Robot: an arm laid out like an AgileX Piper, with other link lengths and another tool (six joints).
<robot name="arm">
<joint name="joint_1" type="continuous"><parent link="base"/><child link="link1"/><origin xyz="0 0 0.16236" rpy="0 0 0"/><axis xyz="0 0 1"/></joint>
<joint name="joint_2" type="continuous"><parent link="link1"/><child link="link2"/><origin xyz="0 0 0" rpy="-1.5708 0 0"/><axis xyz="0 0 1"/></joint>
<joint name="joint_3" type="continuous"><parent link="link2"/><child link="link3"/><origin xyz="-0.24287 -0.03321 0" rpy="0 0 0"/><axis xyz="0 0 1"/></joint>
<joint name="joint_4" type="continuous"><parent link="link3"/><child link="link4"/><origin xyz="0.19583 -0.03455 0" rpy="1.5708 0 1.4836"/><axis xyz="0 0 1"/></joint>
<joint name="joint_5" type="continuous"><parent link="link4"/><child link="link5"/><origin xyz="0 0 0" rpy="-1.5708 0 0"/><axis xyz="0 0 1"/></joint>
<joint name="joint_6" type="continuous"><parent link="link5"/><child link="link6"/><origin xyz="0 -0.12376 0" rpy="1.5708 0 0"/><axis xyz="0 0 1"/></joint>
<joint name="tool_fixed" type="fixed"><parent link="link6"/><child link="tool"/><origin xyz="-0.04 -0.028 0.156" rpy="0.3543 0 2.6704"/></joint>
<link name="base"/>
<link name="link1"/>
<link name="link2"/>
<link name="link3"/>
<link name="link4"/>
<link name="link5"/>
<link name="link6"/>
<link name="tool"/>
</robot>
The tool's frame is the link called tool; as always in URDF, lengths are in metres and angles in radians. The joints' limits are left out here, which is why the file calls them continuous.
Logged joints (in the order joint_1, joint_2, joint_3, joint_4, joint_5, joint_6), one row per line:
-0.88, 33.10, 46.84, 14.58, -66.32, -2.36
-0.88, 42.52, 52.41, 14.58, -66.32, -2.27
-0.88, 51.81, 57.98, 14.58, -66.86, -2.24
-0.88, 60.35, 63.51, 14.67, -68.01, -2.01
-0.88, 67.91, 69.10, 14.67, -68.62, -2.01
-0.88, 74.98, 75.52, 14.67, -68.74, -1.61
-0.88, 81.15, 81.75, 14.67, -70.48, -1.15
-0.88, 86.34, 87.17, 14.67, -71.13, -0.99
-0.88, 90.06, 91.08, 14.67, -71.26, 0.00
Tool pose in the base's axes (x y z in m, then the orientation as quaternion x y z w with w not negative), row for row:
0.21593, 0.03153, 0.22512, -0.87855, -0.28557, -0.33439, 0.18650
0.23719, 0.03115, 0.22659, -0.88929, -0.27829, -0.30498, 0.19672
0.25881, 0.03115, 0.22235, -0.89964, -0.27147, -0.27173, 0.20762
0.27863, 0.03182, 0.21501, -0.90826, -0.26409, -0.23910, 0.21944
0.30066, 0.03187, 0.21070, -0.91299, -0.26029, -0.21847, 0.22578
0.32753, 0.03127, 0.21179, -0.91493, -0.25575, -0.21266, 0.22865
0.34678, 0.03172, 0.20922, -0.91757, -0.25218, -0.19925, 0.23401
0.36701, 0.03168, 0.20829, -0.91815, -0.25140, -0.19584, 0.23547
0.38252, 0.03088, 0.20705, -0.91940, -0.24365, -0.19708, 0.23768
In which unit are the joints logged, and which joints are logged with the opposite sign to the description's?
The joints are logged in degrees. Opposite sign: joint_3, joint_5.
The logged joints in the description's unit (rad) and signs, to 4 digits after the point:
-0.0154, 0.5777, -0.8175, 0.2545, 1.1575, -0.0412
-0.0154, 0.7421, -0.9147, 0.2545, 1.1575, -0.0396
-0.0154, 0.9043, -1.0119, 0.2545, 1.1669, -0.0391
-0.0154, 1.0533, -1.1085, 0.2560, 1.1870, -0.0351
-0.0154, 1.1853, -1.2060, 0.2560, 1.1976, -0.0351
-0.0154, 1.3086, -1.3181, 0.2560, 1.1997, -0.0281
-0.0154, 1.4163, -1.4268, 0.2560, 1.2301, -0.0201
-0.0154, 1.5069, -1.5214, 0.2560, 1.2415, -0.0173
-0.0154, 1.5718, -1.5896, 0.2560, 1.2437, 0.0000

